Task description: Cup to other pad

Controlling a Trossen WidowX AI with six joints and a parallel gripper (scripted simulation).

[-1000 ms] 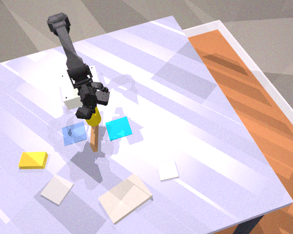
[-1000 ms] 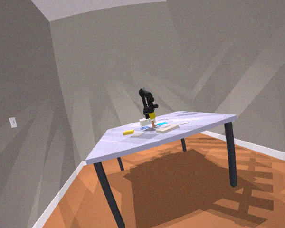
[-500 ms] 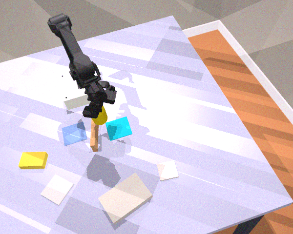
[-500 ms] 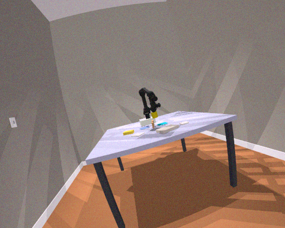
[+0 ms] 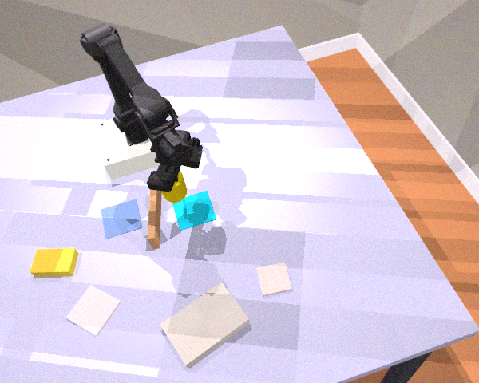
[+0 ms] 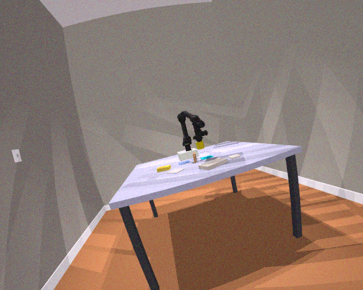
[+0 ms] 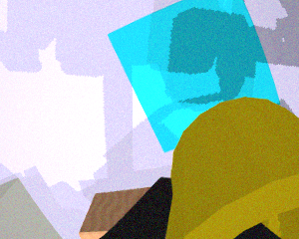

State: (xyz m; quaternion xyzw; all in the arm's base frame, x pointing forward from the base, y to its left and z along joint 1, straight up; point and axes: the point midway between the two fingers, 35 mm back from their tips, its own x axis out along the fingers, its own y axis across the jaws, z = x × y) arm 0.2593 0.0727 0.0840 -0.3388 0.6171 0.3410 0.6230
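My gripper tip is 3 cm short of the cyan pad, 2 cm to the right of it and 13 cm above it. Also, from my gripper tip: wooden bar: 9 cm to the right, 10 cm below; then yellow cup: 2 cm ahead, 2 cm to the right; then pale blue pad: 3 cm behind, 19 cm to the right, 13 cm below.
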